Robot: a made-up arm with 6 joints. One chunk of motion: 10 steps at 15 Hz.
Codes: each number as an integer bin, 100 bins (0 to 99) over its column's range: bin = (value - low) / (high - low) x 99, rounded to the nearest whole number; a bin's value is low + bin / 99 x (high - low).
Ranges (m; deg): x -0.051..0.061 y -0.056..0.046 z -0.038..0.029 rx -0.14..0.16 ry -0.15..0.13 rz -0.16..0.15
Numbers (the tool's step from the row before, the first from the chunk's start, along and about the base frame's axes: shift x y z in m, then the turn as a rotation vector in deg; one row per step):
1: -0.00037 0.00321 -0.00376 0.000 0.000 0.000
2: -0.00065 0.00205 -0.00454 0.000 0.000 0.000
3: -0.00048 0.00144 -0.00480 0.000 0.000 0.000
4: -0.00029 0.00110 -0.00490 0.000 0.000 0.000
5: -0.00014 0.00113 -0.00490 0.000 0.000 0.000
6: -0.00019 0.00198 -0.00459 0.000 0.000 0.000
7: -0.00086 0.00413 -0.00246 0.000 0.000 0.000
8: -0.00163 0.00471 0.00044 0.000 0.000 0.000
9: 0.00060 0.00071 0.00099 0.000 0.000 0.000
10: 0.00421 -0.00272 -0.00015 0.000 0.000 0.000
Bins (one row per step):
1: 45 57 51 46 53 51
2: 45 56 49 46 53 51
3: 45 56 49 46 53 51
4: 45 55 49 46 53 51
5: 45 55 49 46 53 51
6: 45 56 49 46 53 51
7: 44 58 53 46 53 51
8: 44 59 57 46 53 51
9: 46 55 58 46 53 51
10: 49 52 56 46 53 51

